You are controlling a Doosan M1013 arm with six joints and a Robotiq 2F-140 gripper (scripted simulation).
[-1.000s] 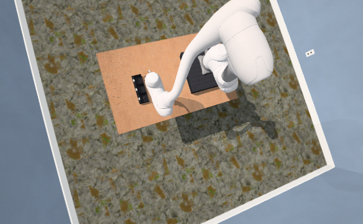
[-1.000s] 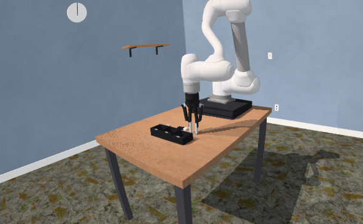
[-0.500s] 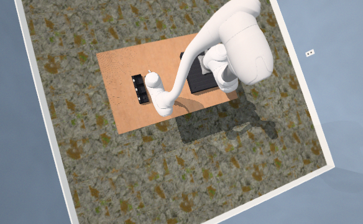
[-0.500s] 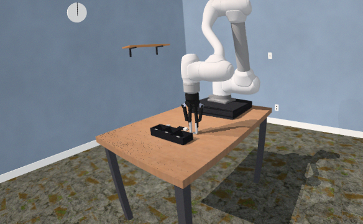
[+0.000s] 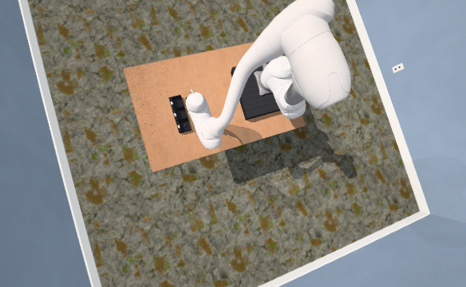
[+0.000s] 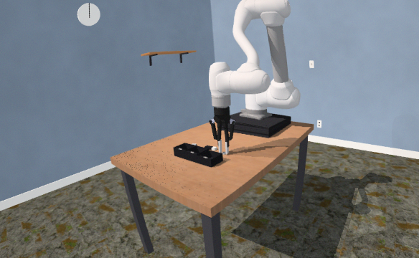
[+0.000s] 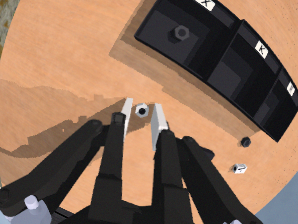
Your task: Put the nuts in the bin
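Right now the pale nut is 30 mm below my hand. Also, from my hand: white piece (210 mm to the right, 30 mm below); black bin row (120 mm ahead, 70 mm to the right, 20 mm below).
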